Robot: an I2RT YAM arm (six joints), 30 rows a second.
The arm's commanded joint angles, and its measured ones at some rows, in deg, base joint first. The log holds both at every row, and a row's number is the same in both.
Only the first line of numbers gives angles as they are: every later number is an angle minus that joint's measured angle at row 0.
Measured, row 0: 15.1, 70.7, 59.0, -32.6, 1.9, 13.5
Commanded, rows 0 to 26: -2.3, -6.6, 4.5, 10.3, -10.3, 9.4; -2.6, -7.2, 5.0, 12.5, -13.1, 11.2; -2.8, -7.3, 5.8, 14.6, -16.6, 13.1; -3.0, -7.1, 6.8, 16.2, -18.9, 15.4; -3.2, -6.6, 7.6, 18.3, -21.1, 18.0; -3.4, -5.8, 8.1, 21.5, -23.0, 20.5; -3.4, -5.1, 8.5, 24.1, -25.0, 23.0; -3.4, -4.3, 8.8, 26.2, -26.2, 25.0; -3.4, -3.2, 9.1, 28.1, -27.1, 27.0; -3.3, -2.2, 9.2, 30.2, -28.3, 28.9; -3.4, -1.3, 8.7, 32.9, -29.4, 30.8; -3.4, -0.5, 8.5, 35.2, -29.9, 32.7; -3.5, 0.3, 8.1, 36.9, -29.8, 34.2; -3.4, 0.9, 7.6, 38.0, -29.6, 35.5; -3.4, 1.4, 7.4, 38.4, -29.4, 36.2; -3.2, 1.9, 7.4, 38.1, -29.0, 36.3; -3.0, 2.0, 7.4, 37.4, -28.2, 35.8; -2.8, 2.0, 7.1, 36.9, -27.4, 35.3; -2.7, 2.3, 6.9, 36.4, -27.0, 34.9; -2.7, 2.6, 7.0, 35.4, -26.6, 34.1; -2.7, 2.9, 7.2, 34.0, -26.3, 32.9; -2.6, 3.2, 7.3, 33.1, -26.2, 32.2; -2.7, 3.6, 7.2, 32.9, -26.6, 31.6; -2.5, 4.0, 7.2, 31.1, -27.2, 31.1; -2.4, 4.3, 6.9, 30.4, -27.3, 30.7; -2.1, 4.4, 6.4, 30.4, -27.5, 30.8; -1.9, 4.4, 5.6, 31.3, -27.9, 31.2
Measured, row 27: -3.0, 3.7, 6.9, 31.8, -26.0, 31.5
